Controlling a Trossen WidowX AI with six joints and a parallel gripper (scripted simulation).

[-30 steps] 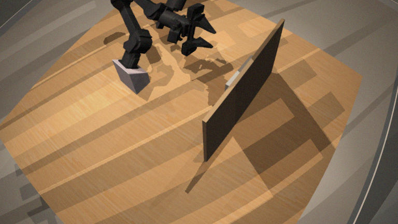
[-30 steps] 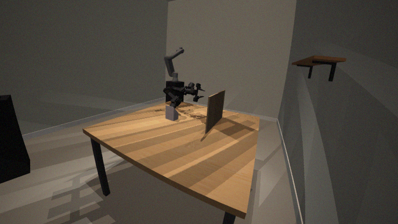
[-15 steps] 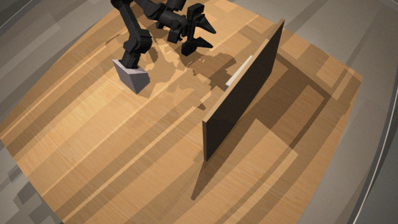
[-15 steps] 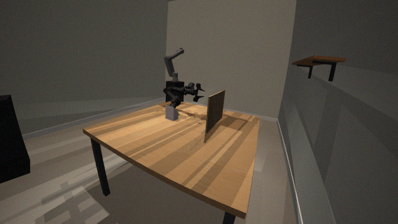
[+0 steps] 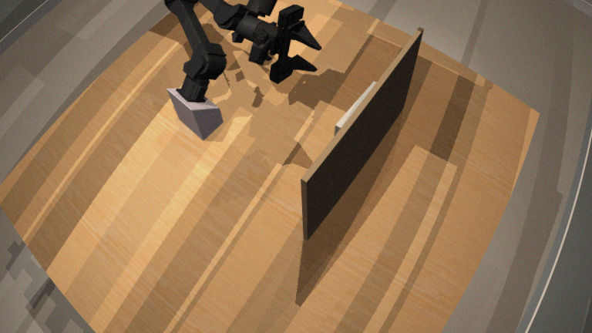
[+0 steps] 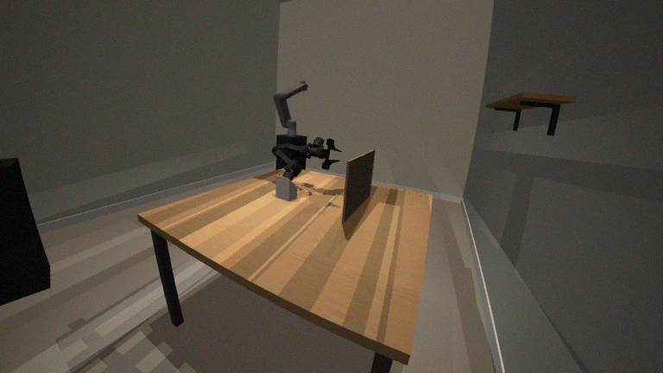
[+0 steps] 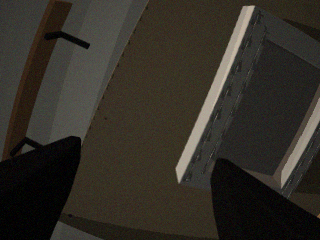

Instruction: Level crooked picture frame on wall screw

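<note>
Right now the picture frame is 13 cm ahead of my gripper tip and 11 cm below it. Also, from my gripper tip: wall panel 14 cm ahead, 12 cm below.
</note>
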